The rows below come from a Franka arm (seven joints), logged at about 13 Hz.
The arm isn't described. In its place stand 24 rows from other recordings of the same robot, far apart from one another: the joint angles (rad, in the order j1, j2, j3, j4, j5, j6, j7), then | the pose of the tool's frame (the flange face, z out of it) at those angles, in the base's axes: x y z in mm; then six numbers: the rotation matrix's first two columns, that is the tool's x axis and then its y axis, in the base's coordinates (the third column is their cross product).
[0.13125 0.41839 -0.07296 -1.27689 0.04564 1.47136 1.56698] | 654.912 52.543 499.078 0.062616 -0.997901 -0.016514 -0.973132 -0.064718 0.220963
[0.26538 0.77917 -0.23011 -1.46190 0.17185 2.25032 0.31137] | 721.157 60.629 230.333 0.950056 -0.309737 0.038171 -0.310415 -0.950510 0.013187
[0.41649 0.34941 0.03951 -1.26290 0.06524 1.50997 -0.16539] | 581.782 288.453 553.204 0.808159 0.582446 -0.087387 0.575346 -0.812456 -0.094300
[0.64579 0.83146 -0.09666 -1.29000 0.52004 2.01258 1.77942] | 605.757 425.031 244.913 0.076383 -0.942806 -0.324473 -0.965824 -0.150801 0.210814
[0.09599 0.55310 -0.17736 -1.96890 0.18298 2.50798 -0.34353] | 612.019 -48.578 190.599 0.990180 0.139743 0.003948 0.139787 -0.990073 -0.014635
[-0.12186 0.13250 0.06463 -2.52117 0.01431 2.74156 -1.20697] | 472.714 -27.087 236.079 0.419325 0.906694 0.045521 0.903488 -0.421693 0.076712
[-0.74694 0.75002 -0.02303 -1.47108 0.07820 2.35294 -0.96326] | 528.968 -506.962 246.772 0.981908 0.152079 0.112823 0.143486 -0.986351 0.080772
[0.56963 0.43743 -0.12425 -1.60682 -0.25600 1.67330 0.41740] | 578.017 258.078 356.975 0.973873 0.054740 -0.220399 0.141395 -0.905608 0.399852
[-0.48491 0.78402 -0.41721 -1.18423 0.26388 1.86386 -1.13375] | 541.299 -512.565 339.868 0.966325 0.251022 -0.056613 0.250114 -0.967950 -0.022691
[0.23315 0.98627 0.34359 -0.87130 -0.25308 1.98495 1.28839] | 736.806 317.968 333.903 0.696591 -0.717426 0.007855 -0.706140 -0.687488 -0.169491
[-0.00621 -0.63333 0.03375 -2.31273 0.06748 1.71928 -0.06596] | 362.133 18.670 573.466 0.996080 0.077599 0.042473 0.079474 -0.995848 -0.044388
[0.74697 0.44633 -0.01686 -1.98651 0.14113 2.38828 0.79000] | 450.956 405.734 233.879 0.982474 -0.160943 -0.094031 -0.163933 -0.986156 -0.024946
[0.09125 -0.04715 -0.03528 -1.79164 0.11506 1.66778 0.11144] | 538.199 41.073 554.644 0.993800 -0.065844 -0.089592 -0.075200 -0.991580 -0.105420
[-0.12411 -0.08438 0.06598 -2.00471 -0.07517 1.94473 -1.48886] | 534.133 -35.377 496.121 0.114130 0.990710 -0.073948 0.993251 -0.112240 0.029243
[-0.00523 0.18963 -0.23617 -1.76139 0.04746 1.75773 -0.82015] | 578.574 -130.617 442.820 0.832747 0.538823 -0.127290 0.523360 -0.841103 -0.136528
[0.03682 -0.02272 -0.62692 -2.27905 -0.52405 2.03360 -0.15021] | 392.851 -297.313 351.116 0.926952 -0.193678 -0.321323 -0.082084 -0.940395 0.330030
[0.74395 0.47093 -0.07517 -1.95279 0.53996 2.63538 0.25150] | 506.708 387.228 254.948 0.997605 -0.028550 0.063002 -0.005778 -0.942052 -0.335418
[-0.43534 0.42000 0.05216 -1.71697 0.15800 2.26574 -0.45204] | 625.027 -251.415 357.422 0.983823 -0.037666 0.175138 -0.022836 -0.996040 -0.085929
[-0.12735 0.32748 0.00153 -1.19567 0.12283 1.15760 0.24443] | 600.545 -59.666 575.990 0.876115 -0.304686 -0.373617 -0.340984 -0.939474 -0.033448
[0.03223 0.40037 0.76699 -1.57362 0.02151 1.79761 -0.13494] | 489.631 417.239 459.695 0.619677 0.784255 -0.030735 0.743513 -0.599126 -0.297044
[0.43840 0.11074 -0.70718 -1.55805 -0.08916 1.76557 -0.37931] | 580.243 -146.106 600.596 0.989518 0.134450 0.052709 0.121976 -0.973516 0.193360
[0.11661 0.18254 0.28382 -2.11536 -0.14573 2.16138 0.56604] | 512.415 208.577 321.173 0.993602 -0.082143 -0.077514 -0.072595 -0.990255 0.118850
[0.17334 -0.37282 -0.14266 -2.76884 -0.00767 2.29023 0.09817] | 358.670 15.283 314.269 0.992508 -0.047253 -0.112674 -0.051573 -0.998030 -0.035737
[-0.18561 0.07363 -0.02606 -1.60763 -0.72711 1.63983 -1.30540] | 555.628 -187.287 596.635 0.340287 0.675308 -0.654342 0.927814 -0.354252 0.116902
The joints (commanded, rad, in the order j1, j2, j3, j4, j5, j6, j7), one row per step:
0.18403 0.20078 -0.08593 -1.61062 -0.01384 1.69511 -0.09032
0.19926 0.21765 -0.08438 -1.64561 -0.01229 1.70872 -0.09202
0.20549 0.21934 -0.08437 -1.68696 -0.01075 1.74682 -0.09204
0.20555 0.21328 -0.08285 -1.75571 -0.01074 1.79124 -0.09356
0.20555 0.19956 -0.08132 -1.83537 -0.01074 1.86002 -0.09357
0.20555 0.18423 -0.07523 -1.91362 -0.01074 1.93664 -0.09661
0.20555 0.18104 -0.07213 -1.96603 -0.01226 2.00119 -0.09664
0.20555 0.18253 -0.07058 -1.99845 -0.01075 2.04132 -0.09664
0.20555 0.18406 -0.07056 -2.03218 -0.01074 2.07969 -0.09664
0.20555 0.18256 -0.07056 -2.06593 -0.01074 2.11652 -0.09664
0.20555 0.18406 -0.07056 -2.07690 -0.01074 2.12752 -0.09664
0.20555 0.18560 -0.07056 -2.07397 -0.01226 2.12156 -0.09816
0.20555 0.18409 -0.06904 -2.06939 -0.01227 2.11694 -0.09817
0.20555 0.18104 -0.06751 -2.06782 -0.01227 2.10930 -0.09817
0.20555 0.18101 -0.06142 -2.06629 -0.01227 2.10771 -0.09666
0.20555 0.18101 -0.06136 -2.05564 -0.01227 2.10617 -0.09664
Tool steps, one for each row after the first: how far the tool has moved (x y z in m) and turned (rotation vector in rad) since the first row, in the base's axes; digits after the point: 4 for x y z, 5 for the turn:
-0.0018 0.0102 -0.0256 -0.00345 0.03811 0.01782
-0.0041 0.0136 -0.0430 -0.00266 0.04317 0.02398
-0.0118 0.0130 -0.0677 -0.00353 0.06156 0.02703
-0.0211 0.0122 -0.0908 -0.00157 0.05901 0.02909
-0.0311 0.0139 -0.1115 0.00289 0.04598 0.03889
-0.0368 0.0147 -0.1282 0.00440 0.03082 0.04362
-0.0407 0.0150 -0.1404 0.00676 0.02485 0.04484
-0.0454 0.0143 -0.1530 0.00725 0.02178 0.04526
-0.0508 0.0135 -0.1639 0.00811 0.01728 0.04564
-0.0527 0.0132 -0.1686 0.00792 0.01873 0.04572
-0.0525 0.0131 -0.1686 0.00626 0.02320 0.04807
-0.0518 0.0141 -0.1662 0.00675 0.02180 0.04954
-0.0524 0.0148 -0.1644 0.00681 0.02488 0.05089
-0.0526 0.0182 -0.1639 0.00761 0.02506 0.05538
-0.0497 0.0187 -0.1595 0.00867 0.01602 0.05555

